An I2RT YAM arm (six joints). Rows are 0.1 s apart.
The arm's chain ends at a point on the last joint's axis. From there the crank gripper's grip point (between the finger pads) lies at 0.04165 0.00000 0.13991 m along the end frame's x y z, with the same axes.
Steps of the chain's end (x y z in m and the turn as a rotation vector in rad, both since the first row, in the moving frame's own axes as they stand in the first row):
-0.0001, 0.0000, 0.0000, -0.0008, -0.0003, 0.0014
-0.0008, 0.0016, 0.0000, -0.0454, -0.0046, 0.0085
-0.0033, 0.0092, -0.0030, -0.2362, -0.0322, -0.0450
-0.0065, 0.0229, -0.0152, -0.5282, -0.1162, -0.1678
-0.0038, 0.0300, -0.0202, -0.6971, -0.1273, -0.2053
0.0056, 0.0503, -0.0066, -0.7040, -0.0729, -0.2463
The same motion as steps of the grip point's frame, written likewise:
-0.0001, 0.0002, 0.0000, -0.0008, -0.0003, 0.0014
-0.0015, 0.0083, 0.0000, -0.0454, -0.0046, 0.0085
-0.0071, 0.0403, -0.0054, -0.2362, -0.0322, -0.0450
-0.0167, 0.0889, -0.0287, -0.5282, -0.1162, -0.1678
-0.0116, 0.1146, -0.0461, -0.6971, -0.1273, -0.2053
0.0066, 0.1327, -0.0338, -0.7040, -0.0729, -0.2463

